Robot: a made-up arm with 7 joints.
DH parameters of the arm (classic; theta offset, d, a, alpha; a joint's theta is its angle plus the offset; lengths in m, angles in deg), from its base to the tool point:
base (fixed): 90 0.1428 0.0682 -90
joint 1: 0 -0.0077 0.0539 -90
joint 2: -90 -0.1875 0.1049 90
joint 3: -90 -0.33 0.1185 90
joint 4: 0 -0.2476 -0.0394 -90
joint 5: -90 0.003 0.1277 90
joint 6: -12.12 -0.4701 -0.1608 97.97
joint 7: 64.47 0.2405 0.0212 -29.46
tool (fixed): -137.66 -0.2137 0 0
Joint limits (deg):
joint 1: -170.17..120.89
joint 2: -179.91..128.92
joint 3: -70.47..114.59
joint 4: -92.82..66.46
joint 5: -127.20..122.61
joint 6: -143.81..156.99
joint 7: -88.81..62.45
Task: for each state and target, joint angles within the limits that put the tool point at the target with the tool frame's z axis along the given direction. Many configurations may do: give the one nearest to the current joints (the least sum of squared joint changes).
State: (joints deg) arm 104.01 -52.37 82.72 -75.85 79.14 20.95 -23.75
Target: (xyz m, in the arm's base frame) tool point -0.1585 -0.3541 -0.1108 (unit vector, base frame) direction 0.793 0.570 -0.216
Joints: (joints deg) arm 57.93 -57.79 87.32 -68.84 122.61 -11.35 13.95
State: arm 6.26 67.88 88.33 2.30 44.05 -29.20 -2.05
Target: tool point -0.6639 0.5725 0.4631 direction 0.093 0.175 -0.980
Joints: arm -21.41 23.00 56.19 5.49 31.29 -67.38 -14.14
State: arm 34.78 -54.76 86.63 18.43 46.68 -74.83 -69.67
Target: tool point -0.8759 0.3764 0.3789 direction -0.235 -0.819 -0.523
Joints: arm 71.69 -36.28 45.21 -11.49 16.13 -38.55 -43.50
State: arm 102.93 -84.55 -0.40 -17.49 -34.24 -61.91 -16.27
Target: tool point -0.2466 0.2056 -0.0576 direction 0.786 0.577 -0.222
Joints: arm 95.95 -91.56 -18.39 -3.36 -81.92 -104.62 14.05
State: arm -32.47 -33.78 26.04 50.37 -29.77 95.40 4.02
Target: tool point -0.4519 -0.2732 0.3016 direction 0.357 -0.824 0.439
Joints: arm -60.32 -5.28 39.84 61.27 11.82 107.92 23.54
